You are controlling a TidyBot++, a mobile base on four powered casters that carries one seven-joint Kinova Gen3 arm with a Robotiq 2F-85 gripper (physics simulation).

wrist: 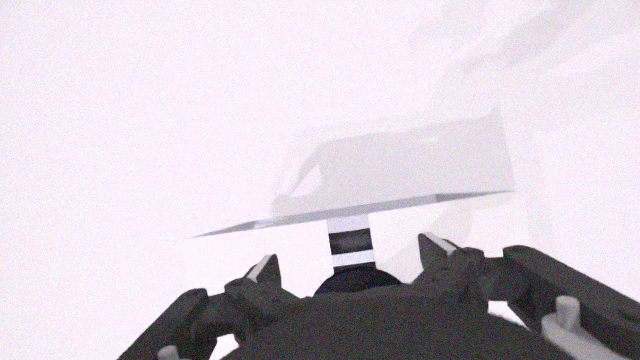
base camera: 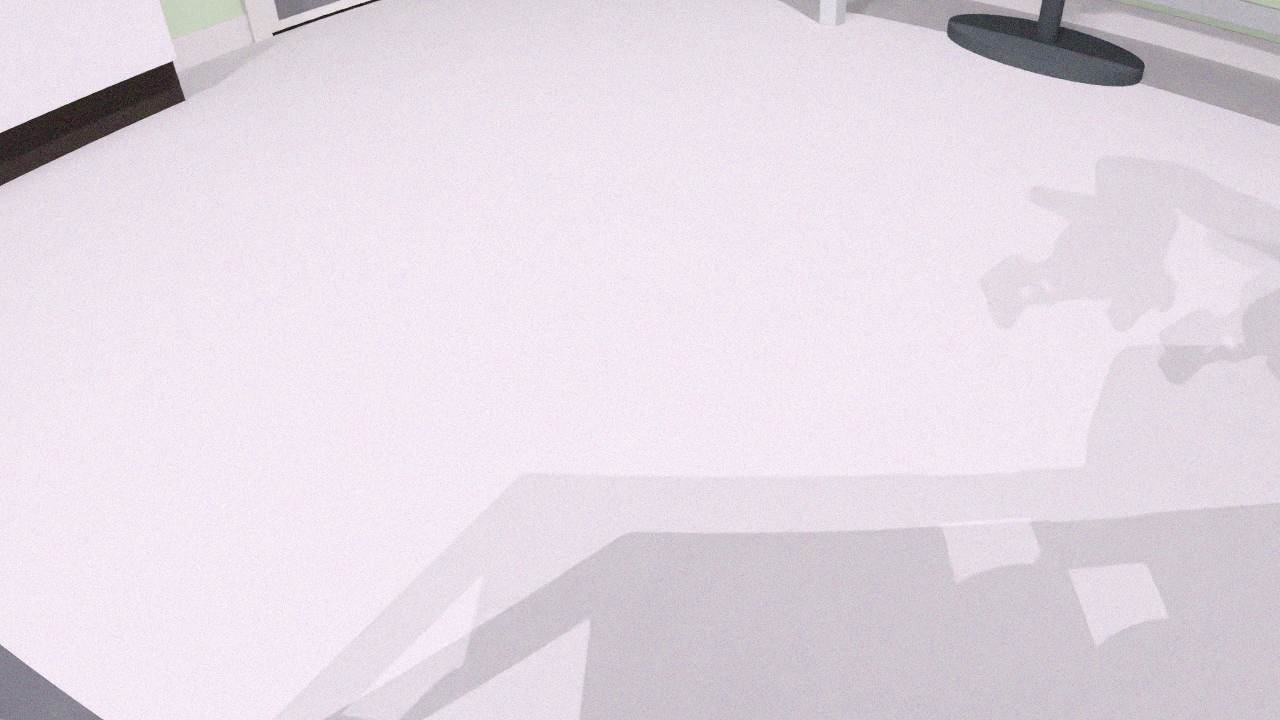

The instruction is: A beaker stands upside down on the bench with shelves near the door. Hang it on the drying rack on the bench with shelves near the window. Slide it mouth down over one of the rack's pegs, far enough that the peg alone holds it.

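Places are measured from the arm's base along level axes (x ahead, y left, z up), in metres.
Pixels of known places: gripper, fingertip midpoint: (wrist: 348, 259).
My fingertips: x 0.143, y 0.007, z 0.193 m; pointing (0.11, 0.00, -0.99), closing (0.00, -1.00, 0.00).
Observation:
Ahead of a thing's pixels: the offset from my fingertips to its top centre. "spot": to the spot under its first point. Level surfaces: height alone.
My gripper (wrist: 348, 259) is open, its two dark fingers spread wide at the bottom of the wrist view, with no object between them. It hangs above the robot's own base and the pale floor. The beaker, the drying rack and the two benches with shelves cannot be made out in either view.
In the base camera view, a white cabinet (base camera: 76, 53) with a dark plinth stands at the upper left. A dark round stand foot {spot: 1.297 m ahead, 0.736 m right, 0.559 m down} (base camera: 1042, 55) is at the upper right, by the wall. A white leg {spot: 1.511 m ahead, 0.326 m right, 0.555 m down} (base camera: 831, 11) stands at the top. Shadows lie on the pale floor {0.589 m down} (base camera: 537, 268).

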